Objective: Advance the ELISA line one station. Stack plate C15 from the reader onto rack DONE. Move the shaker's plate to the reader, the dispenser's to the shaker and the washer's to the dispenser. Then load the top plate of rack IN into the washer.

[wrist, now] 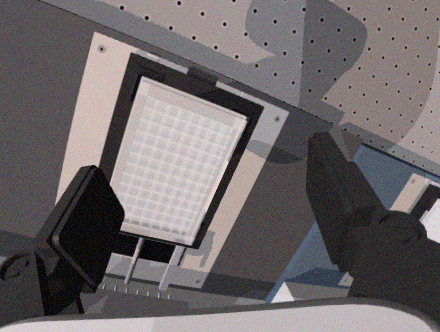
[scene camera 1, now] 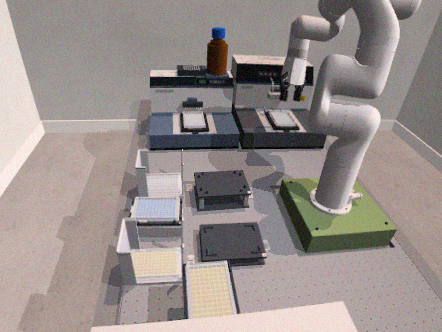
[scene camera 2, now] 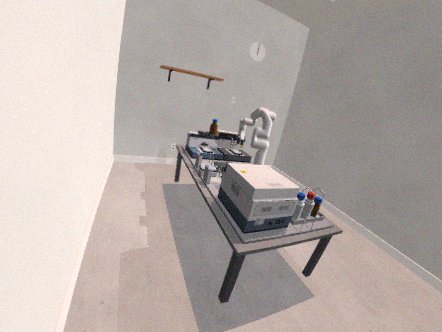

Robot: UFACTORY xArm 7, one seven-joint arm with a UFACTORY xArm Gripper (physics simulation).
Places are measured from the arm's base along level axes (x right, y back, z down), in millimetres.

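Pixels of known places: gripper, fingertip midpoint: (wrist: 206, 176) (scene camera 1: 289, 100) (scene camera 2: 239, 144); arm's base at its link origin: (scene camera 1: 329, 201).
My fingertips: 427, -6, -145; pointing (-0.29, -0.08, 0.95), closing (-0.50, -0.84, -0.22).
Observation:
Ahead of a thing's pixels: the offset from my fingertips to its top centre, as dx, dy, dz. "spot": to the spot under its first point.
My gripper (scene camera 1: 291, 99) (scene camera 2: 241, 142) (wrist: 206, 176) is open and empty, above a clear plate @(+46, +1, +92) (scene camera 1: 282, 119) (wrist: 175, 165) in the black nest of the dark-based instrument at the back right, apparently the washer. That plate shows between the fingers in the wrist view, nearer the left finger. Another clear plate @(+60, -371, +101) (scene camera 1: 194, 120) sits on the blue-based instrument, apparently the dispenser. A blue-welled plate @(-420, -513, +128) (scene camera 1: 156, 208) sits on a low device at the left, apparently the shaker. A yellow-welled plate @(-722, -403, +64) (scene camera 1: 210, 290) lies at the front, beside the reader's housing @(spot: -1116, -480, -72) (scene camera 2: 262, 182). Left racks hold a clear plate @(-264, -501, +162) (scene camera 1: 163, 184) and a yellow-welled plate @(-566, -515, +176) (scene camera 1: 157, 264).
Two black platforms @(spot: -322, -314, +138) (scene camera 1: 221, 183) @(spot: -534, -317, +165) (scene camera 1: 232, 242) stand mid-table. A brown bottle @(spot: +193, -267, -108) (scene camera 1: 217, 57) (scene camera 2: 214, 127) stands on the blue-based instrument. The arm stands on a green base (scene camera 1: 345, 227). Bottles @(-1136, -20, -50) (scene camera 2: 310, 197) stand beside the reader. Thin metal tubes @(spot: +160, +5, +115) (wrist: 134, 261) show below the plate in the wrist view.

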